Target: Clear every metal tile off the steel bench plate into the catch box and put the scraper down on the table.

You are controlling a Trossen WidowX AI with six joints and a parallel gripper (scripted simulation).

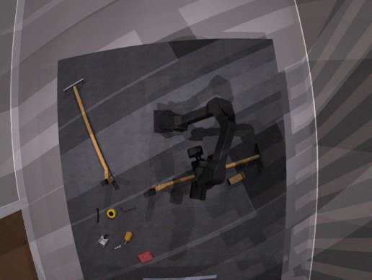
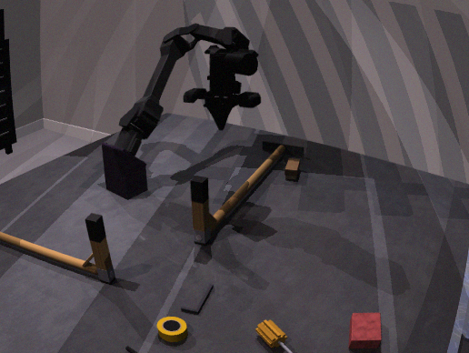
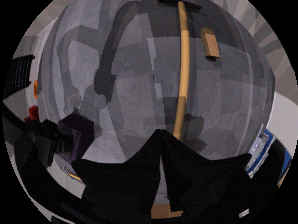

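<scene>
Now: the long wooden-handled scraper 6 cm ahead of my gripper tip, 4 cm to the left of it and 10 cm below it. Also, from my gripper tip: yellow-handled tool 37 cm ahead, 46 cm to the right, 15 cm below; then yellow tape roll 22 cm ahead, 52 cm to the right, 15 cm below; then wooden block 12 cm ahead, 19 cm to the left, 15 cm below.
</scene>
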